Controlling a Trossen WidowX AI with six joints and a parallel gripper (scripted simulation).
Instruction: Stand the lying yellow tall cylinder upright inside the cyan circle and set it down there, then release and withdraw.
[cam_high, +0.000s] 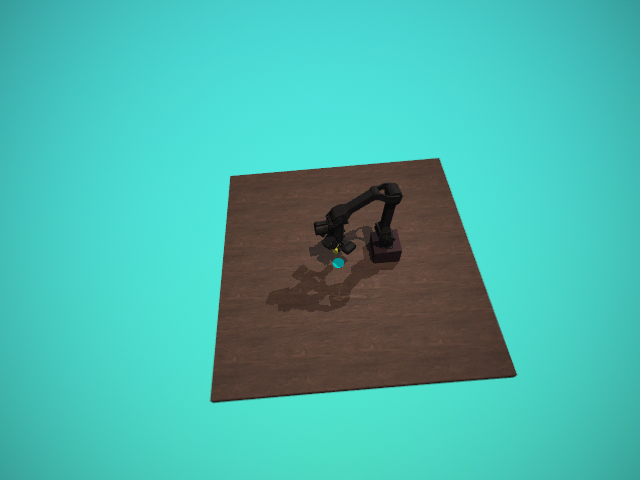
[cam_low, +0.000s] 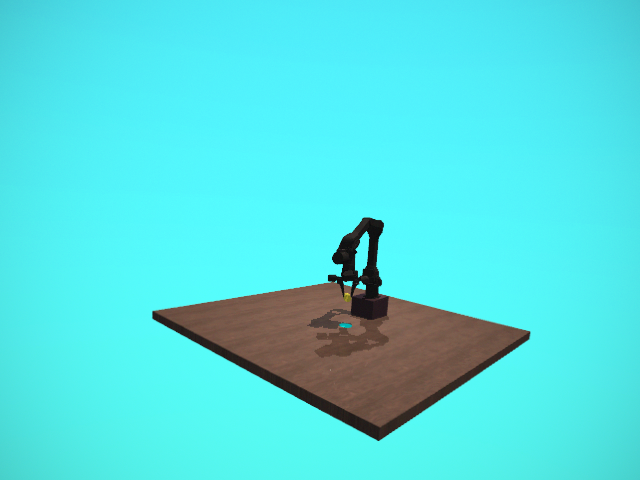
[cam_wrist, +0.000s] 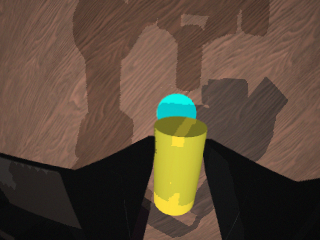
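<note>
Right now the cyan circle is 14 cm below my gripper tip, 1 cm to the right of it and 1 cm behind it. Round my gripper tip: yellow tall cylinder: 2 cm to the right, 1 cm below, 1 cm behind.
</note>
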